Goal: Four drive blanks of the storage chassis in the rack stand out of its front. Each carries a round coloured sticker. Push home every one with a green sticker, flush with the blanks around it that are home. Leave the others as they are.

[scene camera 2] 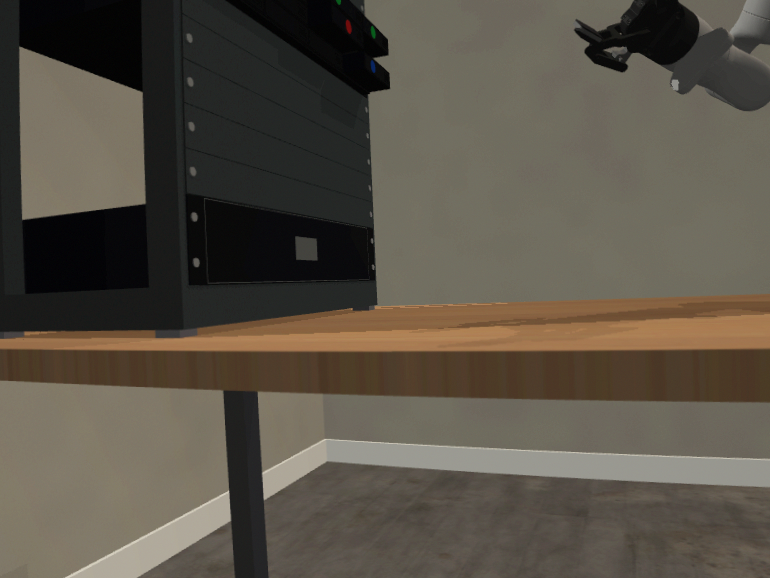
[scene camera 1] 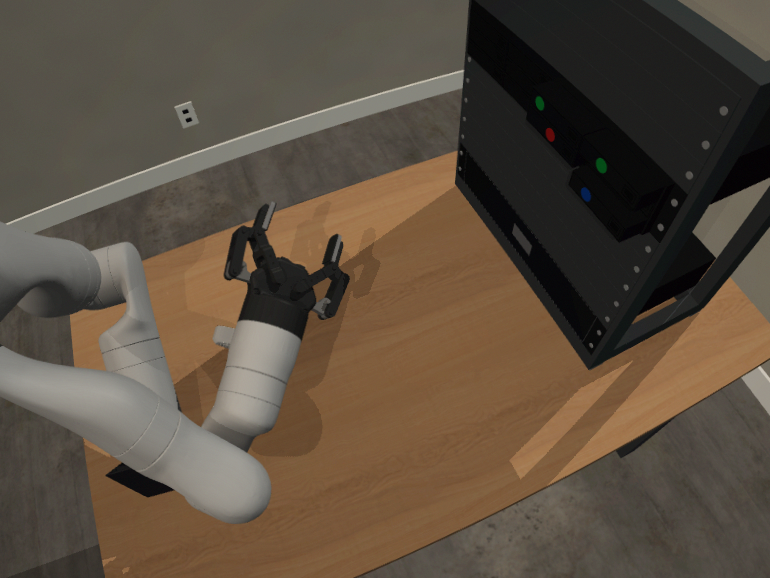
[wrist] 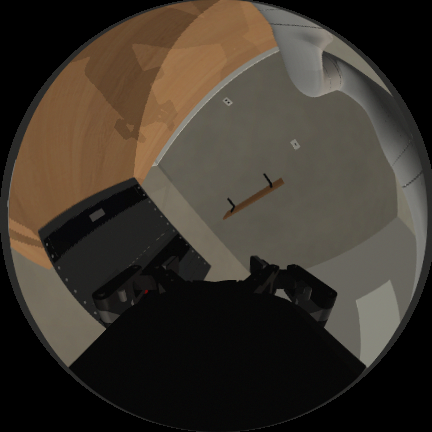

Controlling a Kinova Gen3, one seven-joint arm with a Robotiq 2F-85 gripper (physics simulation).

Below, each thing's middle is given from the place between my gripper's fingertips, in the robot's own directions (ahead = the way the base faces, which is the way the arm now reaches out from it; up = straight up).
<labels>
Now: hand 41 cm short of the blue-stickered blank (scene camera 2: 360, 67) and 7 cm to the left of it.
</labels>
